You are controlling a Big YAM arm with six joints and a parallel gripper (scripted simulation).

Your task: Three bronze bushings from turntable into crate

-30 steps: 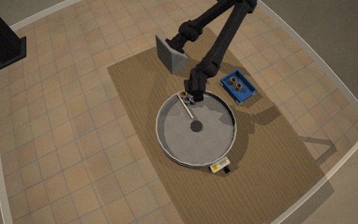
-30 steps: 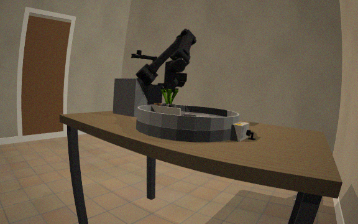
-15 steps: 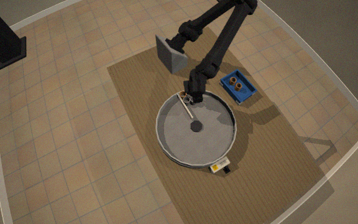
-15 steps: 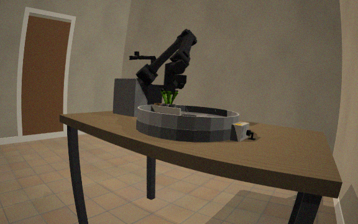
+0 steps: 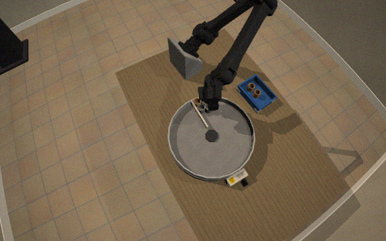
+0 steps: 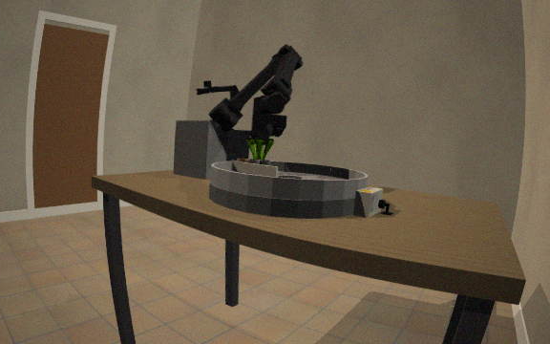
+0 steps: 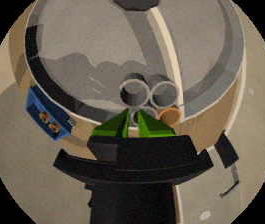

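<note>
The grey turntable is 160 mm ahead of my hand, 60 mm to the right of it and 30 mm below it. The rest, counted from my hand: blue crate 300 mm to the left, 60 mm below, 50 mm ahead.
</note>
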